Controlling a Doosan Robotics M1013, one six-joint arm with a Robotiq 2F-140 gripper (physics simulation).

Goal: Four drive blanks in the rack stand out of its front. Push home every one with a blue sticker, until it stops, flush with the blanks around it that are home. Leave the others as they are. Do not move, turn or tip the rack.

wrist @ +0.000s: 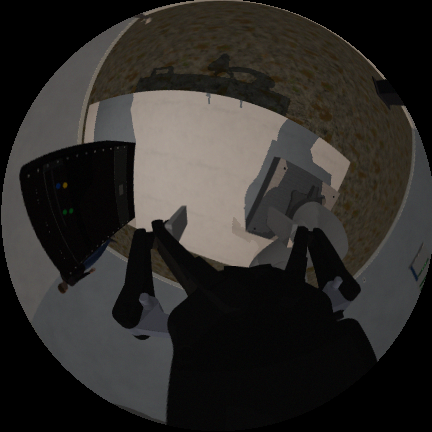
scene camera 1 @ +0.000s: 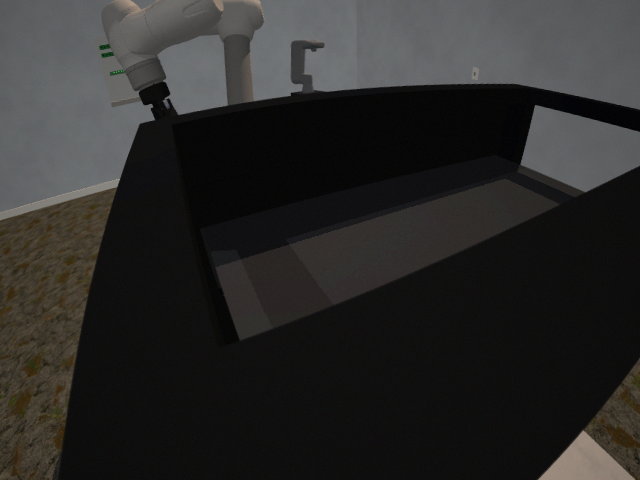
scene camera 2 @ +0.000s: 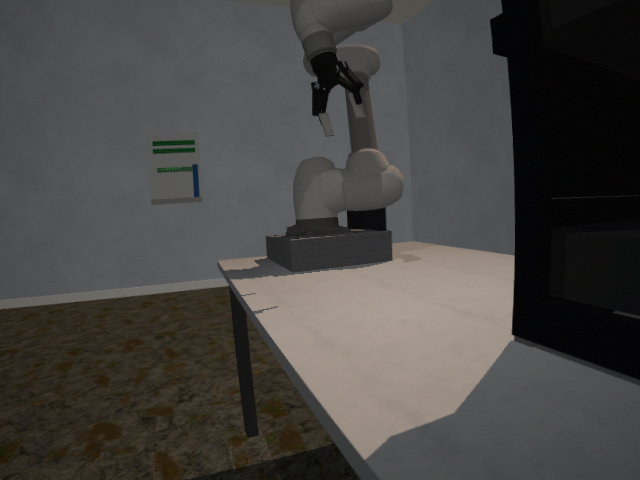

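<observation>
The black rack (scene camera 1: 361,392) (scene camera 2: 532,289) (wrist: 110,200) fills much of scene camera 1, stands at the right edge in scene camera 2 and at the left in the wrist view. On its dark front, the wrist view shows a blue sticker (wrist: 58,185) beside a yellow sticker (wrist: 65,185), and a green sticker (wrist: 64,212) beside another green sticker (wrist: 71,210). The edges of the blanks are too dark to make out, so how far each stands out cannot be told. My gripper (scene camera 2: 344,125) (wrist: 227,214) is open and empty, high above the table near the arm's base, well apart from the rack.
The table (scene camera 2: 372,330) (wrist: 185,165) carries the rack and the arm's base block (scene camera 2: 341,252). A small grey device (scene camera 1: 297,62) stands behind the rack. A person (wrist: 77,279) is partly visible past the rack. A poster (scene camera 2: 173,183) hangs on the wall.
</observation>
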